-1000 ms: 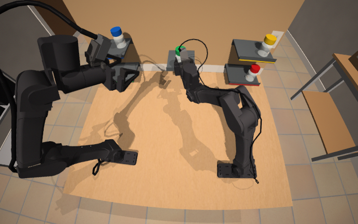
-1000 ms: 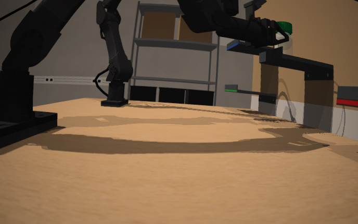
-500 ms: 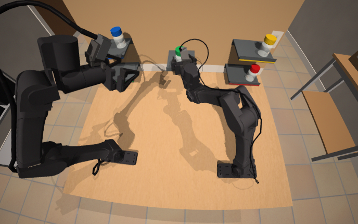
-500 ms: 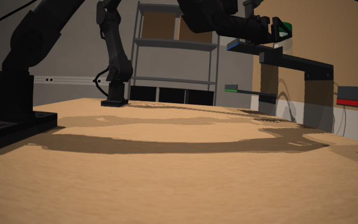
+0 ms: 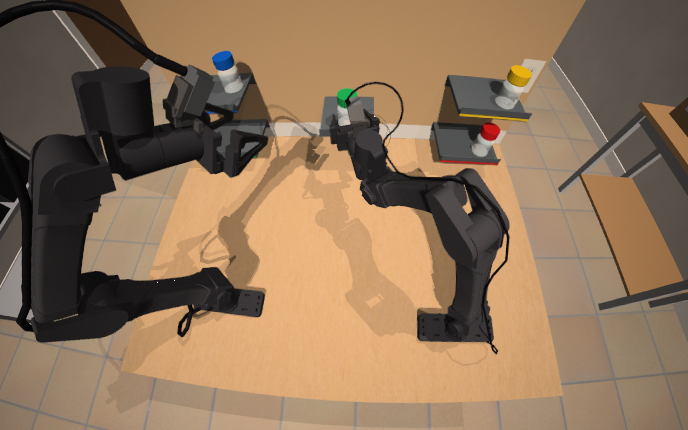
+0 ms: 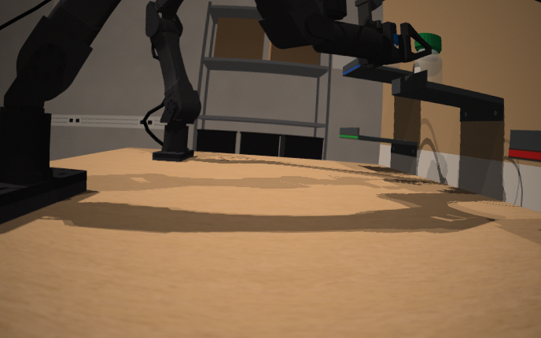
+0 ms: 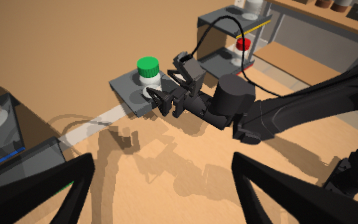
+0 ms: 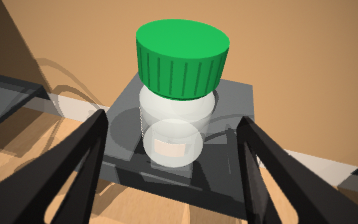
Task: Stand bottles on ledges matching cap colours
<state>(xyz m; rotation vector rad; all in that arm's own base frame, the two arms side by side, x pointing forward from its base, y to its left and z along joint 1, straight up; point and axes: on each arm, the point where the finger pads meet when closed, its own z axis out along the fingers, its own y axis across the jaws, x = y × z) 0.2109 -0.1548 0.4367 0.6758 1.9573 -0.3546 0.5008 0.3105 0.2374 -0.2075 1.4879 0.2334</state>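
Now: right hand 4 cm short of the green-capped bottle, 2 cm above it and 1 cm to the right of it. Also, from my right hand: blue-capped bottle 35 cm to the left, 8 cm above, 6 cm ahead; then yellow-capped bottle 43 cm to the right, 8 cm ahead, 8 cm above; then red-capped bottle 43 cm to the right, 11 cm below, 7 cm ahead.
My left hand is 300 mm short of the green-capped bottle, 130 mm to the left of it and 210 mm above it. From my left hand the other things lie so: blue-capped bottle: 330 mm ahead, 200 mm to the left, 110 mm below; then yellow-capped bottle: 340 mm ahead, 570 mm to the right, 110 mm below; then red-capped bottle: 340 mm ahead, 570 mm to the right, 310 mm below.
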